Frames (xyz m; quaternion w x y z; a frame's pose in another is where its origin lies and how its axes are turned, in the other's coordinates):
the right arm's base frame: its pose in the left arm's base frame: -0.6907 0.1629 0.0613 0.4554 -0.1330 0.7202 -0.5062
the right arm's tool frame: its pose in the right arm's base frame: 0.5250 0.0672 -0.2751 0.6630 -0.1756 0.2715 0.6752
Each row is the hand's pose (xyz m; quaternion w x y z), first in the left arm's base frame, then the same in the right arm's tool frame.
Working: the left arm's base frame: its pose in the right arm's tool frame: -0.4289 0.8856 0.6955 0.4248 -0.4556 -0.7798 -0.0622

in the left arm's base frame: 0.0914 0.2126 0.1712 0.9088 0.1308 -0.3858 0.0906
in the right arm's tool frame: -0.3908 1.1513 0.5915 0.1504 -0.4531 -0.8394 0.2597
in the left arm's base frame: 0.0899 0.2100 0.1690 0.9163 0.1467 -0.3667 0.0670
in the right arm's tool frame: -0.3911 1.1478 0.5926 0.1743 -0.4302 -0.8489 0.2529
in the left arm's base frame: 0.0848 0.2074 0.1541 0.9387 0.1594 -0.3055 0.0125
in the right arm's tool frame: -0.3829 1.1357 0.5991 0.2339 -0.3887 -0.8660 0.2104
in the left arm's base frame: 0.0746 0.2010 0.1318 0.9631 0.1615 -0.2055 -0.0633
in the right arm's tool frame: -0.3720 1.1145 0.6077 0.3185 -0.3336 -0.8773 0.1327
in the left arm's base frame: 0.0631 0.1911 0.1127 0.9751 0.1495 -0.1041 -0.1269
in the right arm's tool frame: -0.3654 1.0920 0.6143 0.3933 -0.2882 -0.8717 0.0494
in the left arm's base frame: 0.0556 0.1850 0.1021 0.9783 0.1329 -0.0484 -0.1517
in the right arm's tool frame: -0.3619 1.0784 0.6174 0.4289 -0.2739 -0.8608 0.0004
